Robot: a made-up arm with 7 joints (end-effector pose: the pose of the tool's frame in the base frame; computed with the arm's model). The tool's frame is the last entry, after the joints. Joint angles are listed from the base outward.
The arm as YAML. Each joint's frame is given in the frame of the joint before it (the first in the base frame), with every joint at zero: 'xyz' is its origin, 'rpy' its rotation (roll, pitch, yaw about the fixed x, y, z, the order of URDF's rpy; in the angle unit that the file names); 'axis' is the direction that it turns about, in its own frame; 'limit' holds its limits. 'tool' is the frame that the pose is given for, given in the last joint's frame.
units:
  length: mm
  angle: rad
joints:
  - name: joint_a
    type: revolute
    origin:
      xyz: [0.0, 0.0, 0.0]
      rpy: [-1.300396, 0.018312, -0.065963]
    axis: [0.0, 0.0, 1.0]
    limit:
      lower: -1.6
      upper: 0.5
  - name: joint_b
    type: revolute
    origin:
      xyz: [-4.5, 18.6, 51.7]
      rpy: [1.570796, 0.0, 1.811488]
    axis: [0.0, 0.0, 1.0]
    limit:
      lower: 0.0
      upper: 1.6
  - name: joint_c
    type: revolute
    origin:
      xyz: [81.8, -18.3, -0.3]
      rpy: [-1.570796, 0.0, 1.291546]
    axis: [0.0, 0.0, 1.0]
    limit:
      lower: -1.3
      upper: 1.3
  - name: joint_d
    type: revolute
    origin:
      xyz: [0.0, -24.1, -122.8]
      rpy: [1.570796, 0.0, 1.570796]
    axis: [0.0, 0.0, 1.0]
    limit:
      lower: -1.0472
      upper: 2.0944
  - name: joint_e
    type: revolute
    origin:
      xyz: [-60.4, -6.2, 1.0]
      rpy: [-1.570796, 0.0, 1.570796]
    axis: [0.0, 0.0, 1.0]
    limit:
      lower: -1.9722
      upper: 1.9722
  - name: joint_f
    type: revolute
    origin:
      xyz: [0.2, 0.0, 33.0]
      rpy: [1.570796, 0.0, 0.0]
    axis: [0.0, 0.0, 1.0]
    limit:
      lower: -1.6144
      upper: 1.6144
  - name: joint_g
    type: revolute
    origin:
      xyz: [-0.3, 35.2, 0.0]
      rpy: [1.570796, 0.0, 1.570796]
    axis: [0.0, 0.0, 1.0]
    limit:
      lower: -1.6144
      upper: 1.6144
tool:
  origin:
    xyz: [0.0, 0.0, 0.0]
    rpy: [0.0, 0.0, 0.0]
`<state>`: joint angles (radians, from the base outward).
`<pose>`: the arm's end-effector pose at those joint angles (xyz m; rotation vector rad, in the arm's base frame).
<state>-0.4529 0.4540 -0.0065 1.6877 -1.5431 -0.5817 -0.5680</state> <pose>0.0840 0.2116 -0.2830 -0.5116 0.2378 0.8586</pose>
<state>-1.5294 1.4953 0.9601 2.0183 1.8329 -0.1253 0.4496</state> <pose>0.1676 0.3350 0.0285 1.2211 0.3759 0.9670</pose>
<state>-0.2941 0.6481 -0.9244 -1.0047 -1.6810 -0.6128 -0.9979</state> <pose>0.0845 0.0648 -0.1241 -1.6580 -0.8348 -1.6246</pose>
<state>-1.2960 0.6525 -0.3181 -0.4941 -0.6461 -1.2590 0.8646</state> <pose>0.1906 0.0739 0.0401 -1.3560 -1.7968 -0.5420</pose>
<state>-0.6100 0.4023 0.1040 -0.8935 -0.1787 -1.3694 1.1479</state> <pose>0.1110 0.0992 -0.0708 -1.4018 -2.1182 0.0217</pose>
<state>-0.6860 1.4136 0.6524 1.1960 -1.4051 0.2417 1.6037</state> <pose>0.1275 0.3674 0.0109 -1.0941 0.3109 2.3313</pose>
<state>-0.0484 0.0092 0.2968 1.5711 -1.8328 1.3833 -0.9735</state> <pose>-0.0281 0.0392 -0.3112 -2.9448 0.1017 0.4535</pose>
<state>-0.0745 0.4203 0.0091 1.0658 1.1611 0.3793 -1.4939</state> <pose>0.0260 0.2017 -0.3003 0.1188 2.4022 -1.0874</pose>
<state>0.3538 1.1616 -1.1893 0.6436 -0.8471 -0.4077 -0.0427</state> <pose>-0.0956 0.2691 -0.1997 0.4496 1.5034 -0.3800</pose>
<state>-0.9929 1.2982 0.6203 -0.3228 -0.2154 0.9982 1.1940</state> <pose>0.1423 0.2397 0.1083 0.1736 -0.8402 1.8768</pose>
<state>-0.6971 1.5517 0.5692 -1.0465 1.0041 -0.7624 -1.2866</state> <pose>0.0871 0.1408 0.0557 -2.7474 -0.0429 -0.3131</pose>
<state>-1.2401 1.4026 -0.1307 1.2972 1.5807 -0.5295 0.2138</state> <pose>0.1982 0.3291 0.0343 2.3117 0.5091 0.1636</pose>
